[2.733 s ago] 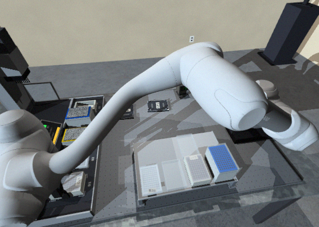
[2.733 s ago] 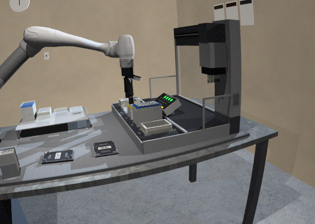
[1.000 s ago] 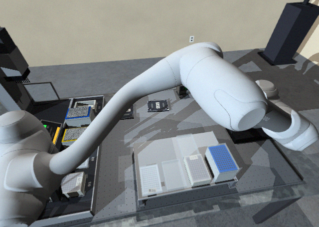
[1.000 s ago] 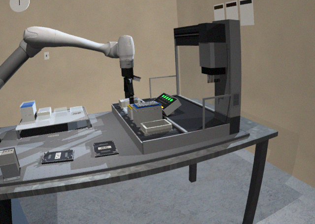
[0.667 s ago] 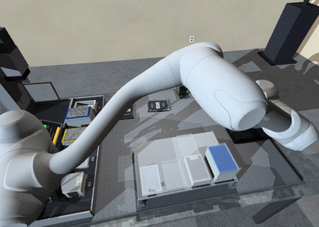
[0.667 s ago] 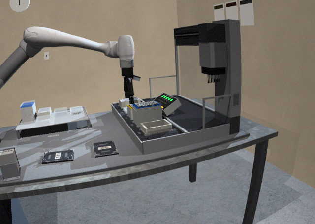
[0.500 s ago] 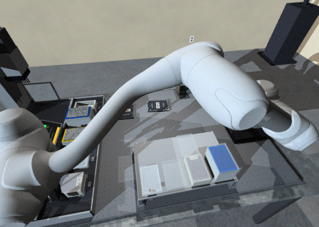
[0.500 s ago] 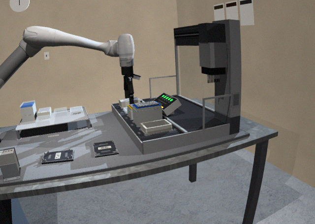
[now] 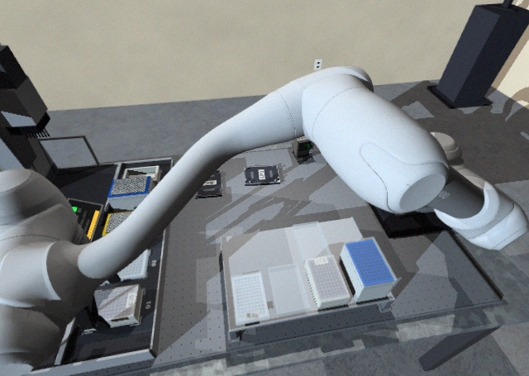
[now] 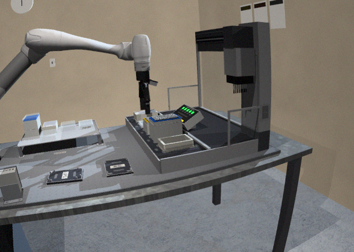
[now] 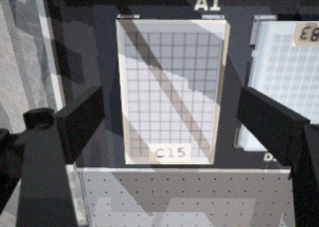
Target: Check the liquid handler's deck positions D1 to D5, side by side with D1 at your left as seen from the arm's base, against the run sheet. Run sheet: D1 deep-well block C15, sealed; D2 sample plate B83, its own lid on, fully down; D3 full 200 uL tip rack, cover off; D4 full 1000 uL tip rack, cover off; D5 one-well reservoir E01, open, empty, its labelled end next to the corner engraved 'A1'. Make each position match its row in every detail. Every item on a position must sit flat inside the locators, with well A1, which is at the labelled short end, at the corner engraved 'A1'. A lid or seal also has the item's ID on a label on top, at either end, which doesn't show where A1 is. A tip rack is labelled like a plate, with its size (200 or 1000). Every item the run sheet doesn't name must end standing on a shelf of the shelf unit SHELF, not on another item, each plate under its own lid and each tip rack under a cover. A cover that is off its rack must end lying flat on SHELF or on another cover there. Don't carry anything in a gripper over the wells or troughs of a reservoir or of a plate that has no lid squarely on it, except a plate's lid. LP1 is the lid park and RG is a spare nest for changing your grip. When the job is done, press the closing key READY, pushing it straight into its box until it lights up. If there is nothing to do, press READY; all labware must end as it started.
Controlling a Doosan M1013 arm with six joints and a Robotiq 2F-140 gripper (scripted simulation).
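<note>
Right now my hand is 4 cm above the deep-well block C15. The rest, counted from my hand: yellow rack (1 cm ahead, 24 cm to the right, 2 cm below); then clear cover (46 cm behind, 2 cm to the left, 4 cm below); then blue-rimmed tip rack (1 cm ahead, 37 cm to the right, 1 cm above).
</note>
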